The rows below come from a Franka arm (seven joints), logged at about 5 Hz.
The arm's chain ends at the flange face. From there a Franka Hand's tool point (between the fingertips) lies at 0.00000 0.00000 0.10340 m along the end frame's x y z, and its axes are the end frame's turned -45 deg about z.
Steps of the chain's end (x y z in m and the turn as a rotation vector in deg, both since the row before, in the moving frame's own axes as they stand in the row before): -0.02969 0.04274 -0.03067 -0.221 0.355 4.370; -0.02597 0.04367 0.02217 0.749 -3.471 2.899; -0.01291 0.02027 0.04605 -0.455 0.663 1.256; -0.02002 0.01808 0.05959 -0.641 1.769 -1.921; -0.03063 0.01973 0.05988 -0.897 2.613 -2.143; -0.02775 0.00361 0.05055 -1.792 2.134 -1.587; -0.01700 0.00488 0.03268 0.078 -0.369 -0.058; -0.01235 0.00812 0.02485 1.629 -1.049 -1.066; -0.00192 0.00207 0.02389 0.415 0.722 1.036; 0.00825 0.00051 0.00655 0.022 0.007 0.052; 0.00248 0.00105 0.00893 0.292 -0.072 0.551
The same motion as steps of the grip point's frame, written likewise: -0.05107 0.00997 -0.03067 -0.407 0.095 4.370; -0.05258 0.00705 0.02197 2.984 -1.925 2.899; -0.02321 0.00663 0.04604 -0.791 0.147 1.256; -0.02545 0.00168 0.05953 -1.704 0.798 -1.921; -0.03334 -0.00327 0.05976 -2.482 1.213 -2.143; -0.02167 -0.01207 0.05043 -2.776 0.242 -1.587; -0.01584 -0.00914 0.03268 0.316 -0.206 -0.058; -0.01377 -0.00641 0.02479 1.894 0.410 -1.066; -0.00137 0.00051 0.02388 -0.217 0.804 1.036; 0.00551 0.00618 0.00655 0.011 0.021 0.052; 0.00129 0.00203 0.00893 0.257 0.156 0.551
